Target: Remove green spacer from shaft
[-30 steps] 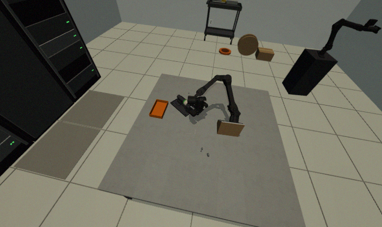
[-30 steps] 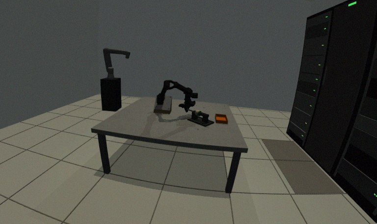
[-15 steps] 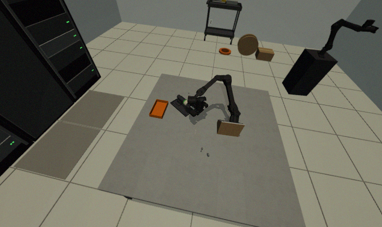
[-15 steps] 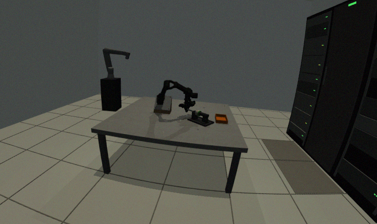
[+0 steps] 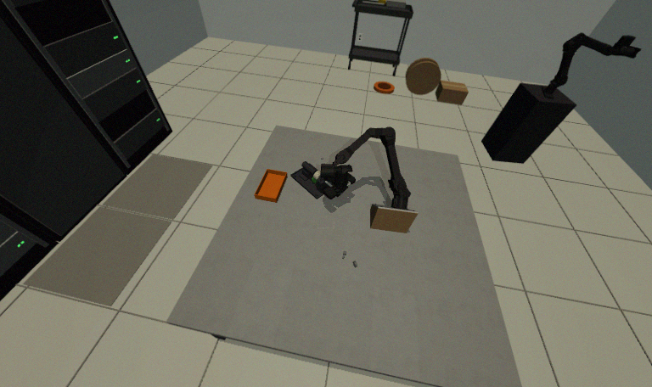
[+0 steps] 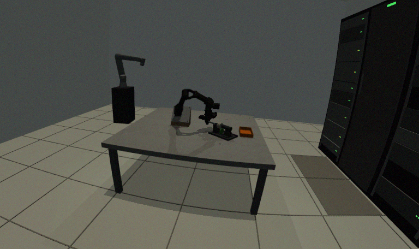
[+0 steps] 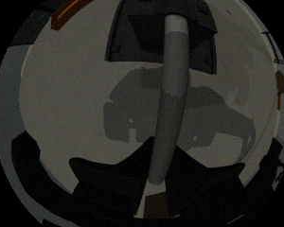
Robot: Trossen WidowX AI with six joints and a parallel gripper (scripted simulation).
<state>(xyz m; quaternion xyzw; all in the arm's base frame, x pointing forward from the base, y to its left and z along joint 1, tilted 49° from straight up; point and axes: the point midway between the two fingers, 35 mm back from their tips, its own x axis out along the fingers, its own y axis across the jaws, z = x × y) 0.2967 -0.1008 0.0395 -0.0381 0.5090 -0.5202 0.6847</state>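
My gripper tip is 6 cm short of the grey shaft, 5 cm to the left of it and 3 cm below it. The rest, counted from my gripper tip: pale spacer (10 cm to the right, 10 cm ahead, 3 cm above); then orange tray (37 cm ahead, 6 cm to the right, 4 cm below).
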